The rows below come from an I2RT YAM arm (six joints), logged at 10 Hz.
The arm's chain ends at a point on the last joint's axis. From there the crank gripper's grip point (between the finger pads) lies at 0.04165 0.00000 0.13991 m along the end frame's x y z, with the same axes.
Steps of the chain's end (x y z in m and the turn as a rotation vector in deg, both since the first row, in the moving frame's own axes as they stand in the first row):
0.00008 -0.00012 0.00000 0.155 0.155 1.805
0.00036 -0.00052 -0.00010 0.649 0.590 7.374
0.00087 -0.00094 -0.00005 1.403 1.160 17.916
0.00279 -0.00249 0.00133 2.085 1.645 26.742
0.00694 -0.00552 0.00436 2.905 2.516 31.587
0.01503 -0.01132 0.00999 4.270 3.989 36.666
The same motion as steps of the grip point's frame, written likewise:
0.00044 0.00082 -0.00011 0.155 0.155 1.805
0.00155 0.00334 -0.00051 0.649 0.590 7.374
0.00216 0.00895 -0.00079 1.403 1.160 17.916
0.00336 0.01228 0.00038 2.085 1.645 26.742
0.00847 0.01124 0.00288 2.905 2.516 31.587
0.01899 0.00691 0.00755 4.270 3.989 36.666

